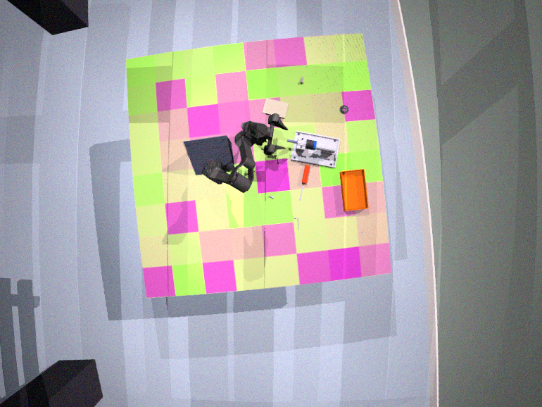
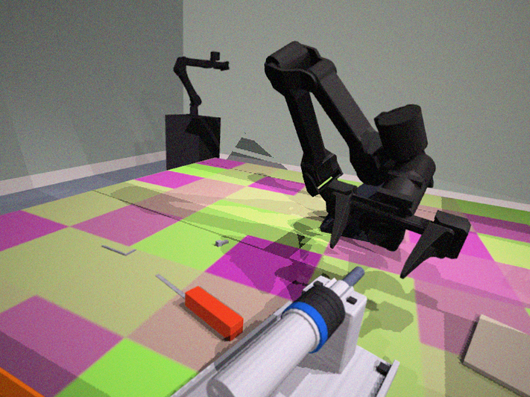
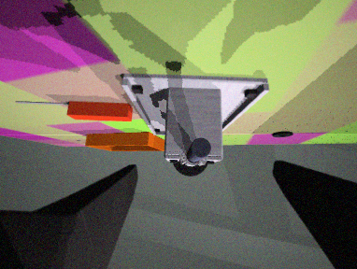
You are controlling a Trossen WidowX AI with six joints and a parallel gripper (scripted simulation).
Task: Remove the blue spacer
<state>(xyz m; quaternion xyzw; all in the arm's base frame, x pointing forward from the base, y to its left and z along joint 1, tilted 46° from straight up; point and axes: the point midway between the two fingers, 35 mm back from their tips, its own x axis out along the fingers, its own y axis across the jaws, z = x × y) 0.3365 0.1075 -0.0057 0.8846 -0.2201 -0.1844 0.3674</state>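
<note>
My gripper tip is 100 mm short of the grey-blue shaft, 30 mm to the left of it and 10 mm above it. From my gripper tip the other things lie so: small bolt 260 mm to the right, 100 mm behind, 90 mm below; then beige card 190 mm to the left, 90 mm below, 30 mm behind; then blue spacer 130 mm ahead, 40 mm to the right, 20 mm below.
</note>
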